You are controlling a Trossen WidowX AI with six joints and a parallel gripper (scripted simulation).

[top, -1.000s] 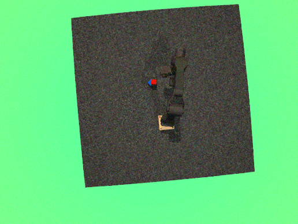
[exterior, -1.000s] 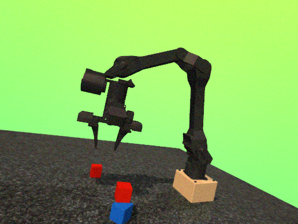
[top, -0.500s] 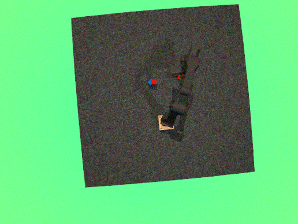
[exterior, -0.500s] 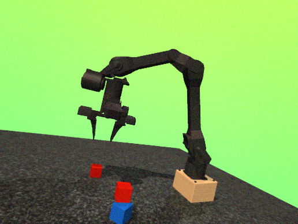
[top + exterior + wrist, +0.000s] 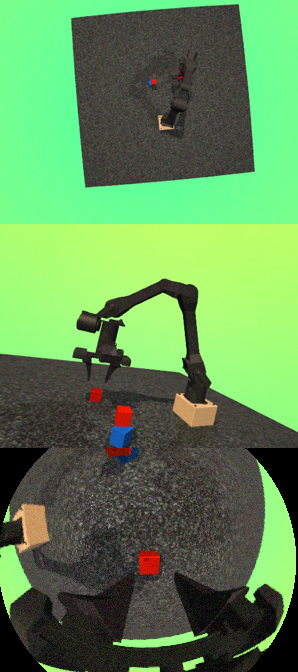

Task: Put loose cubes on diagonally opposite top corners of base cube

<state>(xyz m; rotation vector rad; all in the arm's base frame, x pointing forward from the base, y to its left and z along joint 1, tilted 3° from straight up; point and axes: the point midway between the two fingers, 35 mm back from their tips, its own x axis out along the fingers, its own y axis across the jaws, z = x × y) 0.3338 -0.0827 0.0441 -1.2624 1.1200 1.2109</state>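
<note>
My gripper tip is 50 mm above the red cube and 10 mm past it. The rest, counted from my gripper tip: blue cube (210 mm to the left, 60 mm behind, 40 mm below).
</note>
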